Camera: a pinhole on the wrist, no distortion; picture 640 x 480 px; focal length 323.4 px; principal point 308.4 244.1 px. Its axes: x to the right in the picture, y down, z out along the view. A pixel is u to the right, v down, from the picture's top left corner.
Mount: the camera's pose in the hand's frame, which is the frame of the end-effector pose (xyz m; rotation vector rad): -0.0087 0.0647 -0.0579 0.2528 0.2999 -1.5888
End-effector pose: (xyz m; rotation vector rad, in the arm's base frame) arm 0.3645 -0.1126 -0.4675 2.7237 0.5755 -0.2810
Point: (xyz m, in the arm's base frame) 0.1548 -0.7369 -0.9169
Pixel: 47 70
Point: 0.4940 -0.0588 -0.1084
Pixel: behind the camera
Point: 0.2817 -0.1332 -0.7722
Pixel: 339 243
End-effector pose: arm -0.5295 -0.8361 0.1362 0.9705 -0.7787 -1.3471
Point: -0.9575 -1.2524 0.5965
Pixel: 78 417
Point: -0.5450 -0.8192 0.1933
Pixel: 265 187
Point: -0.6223 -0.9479 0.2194
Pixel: 231 412
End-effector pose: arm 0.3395 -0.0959 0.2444 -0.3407 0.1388 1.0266
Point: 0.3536 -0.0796 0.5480
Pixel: 316 191
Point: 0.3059 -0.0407 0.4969
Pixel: 260 202
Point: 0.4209 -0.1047 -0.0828
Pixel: behind the camera
